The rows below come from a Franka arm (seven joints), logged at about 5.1 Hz.
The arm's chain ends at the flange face. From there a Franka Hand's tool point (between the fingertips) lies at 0.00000 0.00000 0.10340 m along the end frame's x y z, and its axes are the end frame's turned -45 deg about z.
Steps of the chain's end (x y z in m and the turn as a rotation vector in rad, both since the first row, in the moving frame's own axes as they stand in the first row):
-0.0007 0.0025 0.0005 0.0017 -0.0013 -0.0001
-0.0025 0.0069 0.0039 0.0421 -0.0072 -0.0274
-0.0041 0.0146 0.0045 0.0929 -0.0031 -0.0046
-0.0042 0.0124 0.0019 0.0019 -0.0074 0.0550
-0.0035 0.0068 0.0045 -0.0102 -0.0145 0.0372
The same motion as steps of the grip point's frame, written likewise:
-0.0022 0.0011 0.0005 0.0021 0.0003 -0.0001
-0.0041 -0.0005 0.0038 0.0349 0.0247 -0.0274
-0.0067 0.0004 0.0041 0.0679 0.0635 -0.0046
-0.0121 0.0051 0.0019 0.0066 -0.0039 0.0550
-0.0091 0.0020 0.0045 0.0030 -0.0175 0.0372

